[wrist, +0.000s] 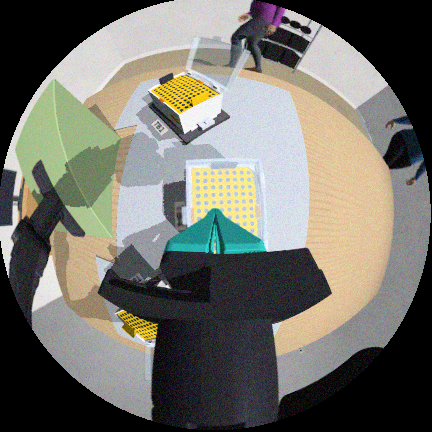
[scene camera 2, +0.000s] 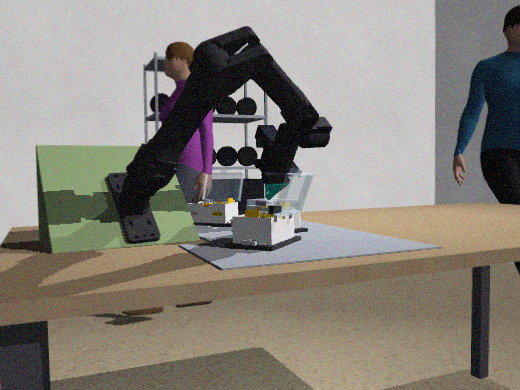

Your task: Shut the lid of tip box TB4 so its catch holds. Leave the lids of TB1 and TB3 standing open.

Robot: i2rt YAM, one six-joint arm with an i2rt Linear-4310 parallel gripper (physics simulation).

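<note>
My gripper (scene camera 2: 270, 195) (wrist: 214, 212) is shut and empty, its teal fingertips over the middle tip box, close above or on its lid; contact is unclear. That box, TB4 (scene camera 2: 298, 220), is partly hidden by TB3 and my fingers. Its clear lid (wrist: 225, 185) lies over the yellow tip rack; whether the catch holds is unclear. TB1 (scene camera 2: 220, 214) (wrist: 200, 112) stands at the back in the scene view, its clear lid (scene camera 2: 231, 185) (wrist: 207, 57) open. TB3 (scene camera 2: 250, 231) (wrist: 137, 320) stands nearest the scene camera, its lid (scene camera 2: 304, 192) (wrist: 149, 360) open.
The boxes stand on a grey-blue mat (scene camera 2: 350, 243) (wrist: 285, 150) on the wooden table (scene camera 2: 470, 220) (wrist: 345, 190). A green wedge-shaped block (scene camera 2: 70, 175) (wrist: 45, 120) is by the arm base. Two people and a shelf rack (scene camera 2: 240, 118) are in the background.
</note>
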